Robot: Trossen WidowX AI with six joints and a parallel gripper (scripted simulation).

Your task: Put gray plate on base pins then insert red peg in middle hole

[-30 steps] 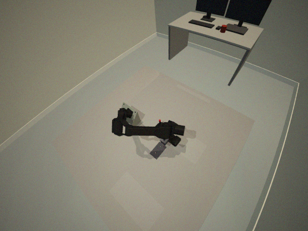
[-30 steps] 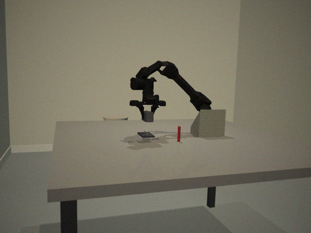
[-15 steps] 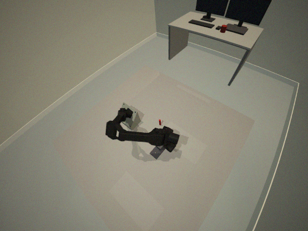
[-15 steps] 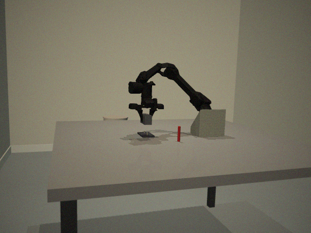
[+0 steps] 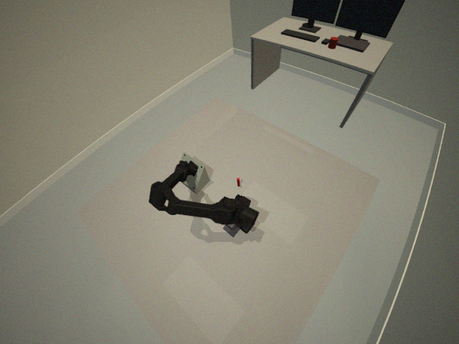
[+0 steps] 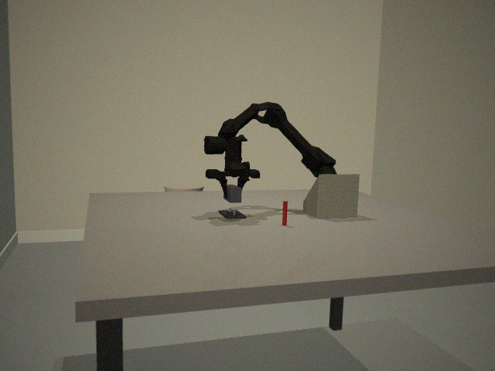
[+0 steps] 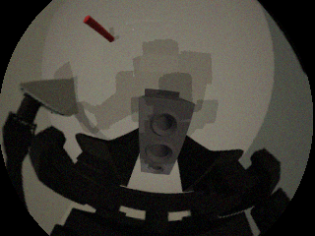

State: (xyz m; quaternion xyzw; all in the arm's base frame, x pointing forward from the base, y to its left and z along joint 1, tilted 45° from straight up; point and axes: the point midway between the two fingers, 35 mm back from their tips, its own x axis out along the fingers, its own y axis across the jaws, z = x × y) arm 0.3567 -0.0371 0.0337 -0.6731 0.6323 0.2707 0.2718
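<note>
Right now the dark base is 6 cm below my gripper tip. The rest, counted from my gripper tip: red peg 14 cm behind, 17 cm to the left, 2 cm below; then gray plate 3 cm above.
</note>
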